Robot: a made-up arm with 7 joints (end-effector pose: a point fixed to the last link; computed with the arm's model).
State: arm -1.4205 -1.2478 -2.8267 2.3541 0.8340 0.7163 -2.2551
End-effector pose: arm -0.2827 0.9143 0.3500 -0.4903 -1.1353 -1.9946
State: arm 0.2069 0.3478 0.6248 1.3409 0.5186 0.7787 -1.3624
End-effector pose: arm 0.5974 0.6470 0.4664 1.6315 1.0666 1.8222
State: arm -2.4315 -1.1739 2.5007 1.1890 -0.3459 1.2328 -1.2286
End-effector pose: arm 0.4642 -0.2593 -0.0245 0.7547 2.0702 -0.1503
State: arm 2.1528 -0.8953 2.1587 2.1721 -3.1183 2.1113 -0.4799
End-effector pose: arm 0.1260 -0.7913 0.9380 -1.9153 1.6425 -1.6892
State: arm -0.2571 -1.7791 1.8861 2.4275 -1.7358 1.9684 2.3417
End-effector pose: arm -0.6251 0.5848 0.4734 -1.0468 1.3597 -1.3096
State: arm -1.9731 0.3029 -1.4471 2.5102 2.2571 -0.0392 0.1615
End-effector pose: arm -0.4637 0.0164 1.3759 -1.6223 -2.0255 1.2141
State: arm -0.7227 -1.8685 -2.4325 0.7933 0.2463 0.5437 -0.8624
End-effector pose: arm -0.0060 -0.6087 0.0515 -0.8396 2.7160 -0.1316
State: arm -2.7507 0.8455 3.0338 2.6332 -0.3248 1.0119 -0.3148
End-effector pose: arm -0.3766 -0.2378 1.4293 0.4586 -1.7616 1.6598
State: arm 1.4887 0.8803 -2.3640 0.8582 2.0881 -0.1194 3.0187
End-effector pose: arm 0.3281 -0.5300 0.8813 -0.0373 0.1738 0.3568
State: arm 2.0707 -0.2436 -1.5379 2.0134 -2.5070 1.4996 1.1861
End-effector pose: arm 0.6618 0.0418 1.2362 -0.3354 -1.6664 0.6556
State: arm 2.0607 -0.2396 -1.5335 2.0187 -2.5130 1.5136 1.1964
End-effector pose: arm 0.6557 0.0362 1.2415 -0.3526 -1.6864 0.6407
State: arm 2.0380 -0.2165 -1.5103 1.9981 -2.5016 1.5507 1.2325
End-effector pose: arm 0.6498 0.0500 1.2397 -0.3594 -1.7265 0.6359
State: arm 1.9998 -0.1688 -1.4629 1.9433 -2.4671 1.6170 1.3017
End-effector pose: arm 0.6459 0.0892 1.2246 -0.3534 -1.7870 0.6464
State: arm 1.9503 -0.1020 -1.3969 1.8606 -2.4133 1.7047 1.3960
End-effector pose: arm 0.6458 0.1467 1.1904 -0.3407 -1.8515 0.6708
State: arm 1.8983 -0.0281 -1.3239 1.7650 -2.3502 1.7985 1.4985
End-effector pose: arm 0.6495 0.2080 1.1373 -0.3303 -1.9014 0.7035
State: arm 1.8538 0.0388 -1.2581 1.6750 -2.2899 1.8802 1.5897
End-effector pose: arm 0.6544 0.2581 1.0758 -0.3266 -1.9275 0.7375
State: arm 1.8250 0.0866 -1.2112 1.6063 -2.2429 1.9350 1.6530
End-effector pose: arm 0.6585 0.2906 1.0227 -0.3247 -1.9313 0.7659
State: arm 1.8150 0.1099 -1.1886 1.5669 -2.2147 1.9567 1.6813
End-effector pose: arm 0.6612 0.3074 0.9906 -0.3170 -1.9203 0.7847
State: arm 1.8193 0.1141 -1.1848 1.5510 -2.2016 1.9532 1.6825
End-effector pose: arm 0.6633 0.3149 0.9776 -0.3017 -1.9020 0.7950
